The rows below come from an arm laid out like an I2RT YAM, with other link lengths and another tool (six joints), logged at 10 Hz.
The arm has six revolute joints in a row. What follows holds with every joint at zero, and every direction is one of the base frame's. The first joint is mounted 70.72 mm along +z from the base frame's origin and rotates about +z. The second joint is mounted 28 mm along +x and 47.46 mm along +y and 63.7 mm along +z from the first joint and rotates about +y. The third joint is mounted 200.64 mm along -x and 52.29 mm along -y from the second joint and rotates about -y. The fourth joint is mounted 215.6 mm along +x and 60.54 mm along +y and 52.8 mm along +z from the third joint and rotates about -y. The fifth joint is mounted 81.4 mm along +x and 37.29 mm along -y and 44.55 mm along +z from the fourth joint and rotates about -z. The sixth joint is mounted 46.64 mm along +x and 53.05 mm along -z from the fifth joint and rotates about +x. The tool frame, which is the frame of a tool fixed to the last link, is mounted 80 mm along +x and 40 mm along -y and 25 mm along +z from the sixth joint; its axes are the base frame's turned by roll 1.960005, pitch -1.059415 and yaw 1.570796 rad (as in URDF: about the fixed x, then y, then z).
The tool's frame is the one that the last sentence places.
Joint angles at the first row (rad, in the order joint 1, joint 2, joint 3, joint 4, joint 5, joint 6):
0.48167 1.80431 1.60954 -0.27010 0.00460 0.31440
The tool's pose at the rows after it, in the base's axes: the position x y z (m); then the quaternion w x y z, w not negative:
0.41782 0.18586 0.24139 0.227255 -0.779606 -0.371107 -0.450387
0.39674 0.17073 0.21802 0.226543 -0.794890 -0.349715 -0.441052
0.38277 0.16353 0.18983 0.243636 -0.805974 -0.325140 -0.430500
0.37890 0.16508 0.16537 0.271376 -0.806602 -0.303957 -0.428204
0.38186 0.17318 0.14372 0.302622 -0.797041 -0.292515 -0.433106
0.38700 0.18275 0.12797 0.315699 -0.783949 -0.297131 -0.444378
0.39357 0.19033 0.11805 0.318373 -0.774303 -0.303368 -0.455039
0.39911 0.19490 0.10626 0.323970 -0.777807 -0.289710 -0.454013
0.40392 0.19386 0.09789 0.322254 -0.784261 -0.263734 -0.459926
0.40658 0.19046 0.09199 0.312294 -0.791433 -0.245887 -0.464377
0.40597 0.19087 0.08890 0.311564 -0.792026 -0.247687 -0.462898
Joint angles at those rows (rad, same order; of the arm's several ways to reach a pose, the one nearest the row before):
0.48165 1.67696 1.44242 -0.24563 0.01067 0.32664
0.48167 1.57715 1.26288 -0.19808 0.03675 0.36486
0.48166 1.53248 1.12621 -0.13532 0.03224 0.42626
0.48166 1.54465 1.04175 -0.04044 0.00462 0.49056
0.48317 1.59825 0.98645 0.09295 -0.03678 0.54141
0.49234 1.66728 0.95267 0.23248 -0.05366 0.55071
0.50007 1.73628 0.95104 0.33244 -0.05518 0.54610
0.50621 1.80225 0.97861 0.36645 -0.04452 0.57821
0.50927 1.84986 1.00011 0.39261 -0.00778 0.62270
0.51082 1.87904 1.01240 0.40340 0.03217 0.64426
0.51233 1.88681 1.00792 0.41260 0.03224 0.64123

